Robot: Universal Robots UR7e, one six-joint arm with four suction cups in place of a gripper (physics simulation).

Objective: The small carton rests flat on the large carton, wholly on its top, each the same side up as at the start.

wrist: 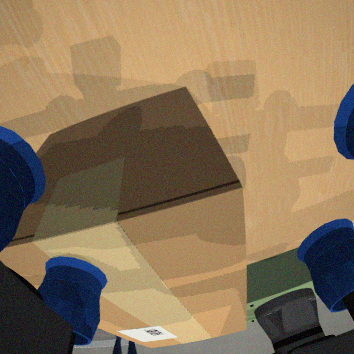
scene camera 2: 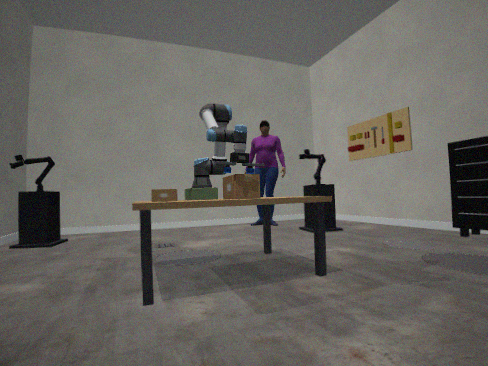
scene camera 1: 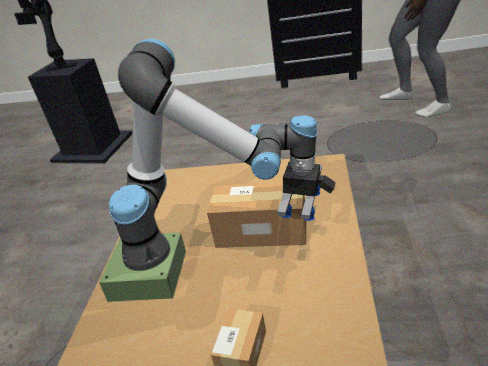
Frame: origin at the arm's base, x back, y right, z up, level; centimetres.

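Seen in the pictures: end effector, tool point: (wrist: 197, 218) (scene camera 2: 238, 173) (scene camera 1: 300, 203); arm's base, origin of the base link: (wrist: 283, 301) (scene camera 2: 202, 188) (scene camera 1: 147, 253).
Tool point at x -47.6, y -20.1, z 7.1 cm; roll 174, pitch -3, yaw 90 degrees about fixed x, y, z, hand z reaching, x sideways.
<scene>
Offsets run from my tool point to a thing's top centre.
The large carton {dy -3.6, dx +15.8, dz -0.5 cm} (scene camera 1: 227, 225) (scene camera 2: 241, 187) (wrist: 175, 250) stands on the table with tape and a white label on its top. The small carton {dy +44.9, dx +10.2, dz -8.4 cm} (scene camera 1: 247, 325) (scene camera 2: 171, 194) rests on the table near the front edge in scene camera 1, apart from the large carton, its taped and labelled face up. It does not show in the wrist view. My gripper (scene camera 1: 298, 212) (scene camera 2: 239, 169) is over the right end of the large carton in scene camera 1, with nothing on its cups. In the wrist view blue cups stand around the large carton; whether any touches it, I cannot tell.
The green base block (scene camera 1: 137, 287) (scene camera 2: 201, 193) carries the arm at the left of the table (scene camera 1: 320, 300) (scene camera 2: 295, 201). Beyond the table stand a black drawer cabinet (scene camera 1: 315, 42), a black pedestal (scene camera 1: 75, 110) and a person (scene camera 2: 265, 150).
</scene>
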